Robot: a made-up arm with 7 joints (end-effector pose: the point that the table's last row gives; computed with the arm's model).
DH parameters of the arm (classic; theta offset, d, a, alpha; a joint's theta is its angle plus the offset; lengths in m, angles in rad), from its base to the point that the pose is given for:
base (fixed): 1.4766 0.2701 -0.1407 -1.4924
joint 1: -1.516 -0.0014 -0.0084 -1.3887
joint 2: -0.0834 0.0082 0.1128 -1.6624
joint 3: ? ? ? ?
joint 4: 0 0.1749 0.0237 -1.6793
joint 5: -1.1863 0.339 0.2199 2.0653
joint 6: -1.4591 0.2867 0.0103 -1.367
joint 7: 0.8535 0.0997 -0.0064 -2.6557
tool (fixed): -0.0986 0.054 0 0
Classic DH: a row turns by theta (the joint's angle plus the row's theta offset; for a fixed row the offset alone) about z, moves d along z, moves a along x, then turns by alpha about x.
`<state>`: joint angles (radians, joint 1 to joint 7).
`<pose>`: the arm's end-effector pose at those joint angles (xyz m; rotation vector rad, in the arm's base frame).
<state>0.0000 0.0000 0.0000 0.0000 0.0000 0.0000 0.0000</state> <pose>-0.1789 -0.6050 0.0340 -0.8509 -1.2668 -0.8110</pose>
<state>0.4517 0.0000 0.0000 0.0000 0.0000 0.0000 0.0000</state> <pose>-0.1663 -0.6653 0.2667 -1.1912 -1.4463 -0.4809</pose>
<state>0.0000 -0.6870 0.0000 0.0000 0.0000 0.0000 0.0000</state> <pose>0.0232 -0.5894 -0.0424 -0.5103 -1.8285 -1.1671</pose>
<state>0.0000 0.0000 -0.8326 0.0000 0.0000 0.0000 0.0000</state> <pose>-0.1789 -0.7005 0.4981 -1.5011 -1.6231 -0.2506</pose>
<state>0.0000 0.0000 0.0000 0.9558 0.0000 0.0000 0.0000</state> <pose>0.0230 -0.5588 -0.1212 -0.4671 -1.9586 -1.4704</pose>
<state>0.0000 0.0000 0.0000 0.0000 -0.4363 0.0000 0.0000</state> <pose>-0.1790 -0.4939 -0.0850 -0.4985 -1.0342 -1.0389</pose>
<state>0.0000 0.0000 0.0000 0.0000 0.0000 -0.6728 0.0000</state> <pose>-0.1471 -0.6015 0.0509 -0.7180 -1.4402 -0.0915</pose>
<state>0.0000 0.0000 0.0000 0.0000 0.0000 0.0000 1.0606</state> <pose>-0.1648 -0.6050 0.0118 -0.3824 -2.1719 -1.3346</pose>
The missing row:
joint 3: 0.1922 0.0353 -0.1477 -1.4623
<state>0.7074 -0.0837 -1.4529 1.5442 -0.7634 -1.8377 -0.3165</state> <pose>0.3235 -0.2308 0.6978 0.2467 1.0842 -2.3105</pose>
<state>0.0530 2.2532 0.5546 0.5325 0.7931 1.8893 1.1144</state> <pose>-0.1657 -0.3349 0.6835 2.3009 1.6696 -0.0048</pose>
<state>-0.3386 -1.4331 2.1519 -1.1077 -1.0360 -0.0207 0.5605</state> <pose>-0.0829 0.2306 0.0292 1.6652 -0.2262 0.1365</pose>
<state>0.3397 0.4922 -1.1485 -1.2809 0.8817 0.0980 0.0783</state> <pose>0.4581 -0.0783 0.6805 -2.0064 0.1676 1.8896</pose>
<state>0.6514 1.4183 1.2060 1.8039 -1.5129 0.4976 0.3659</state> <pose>0.0886 -0.1891 -0.2307 -0.4753 1.4307 2.6406</pose>
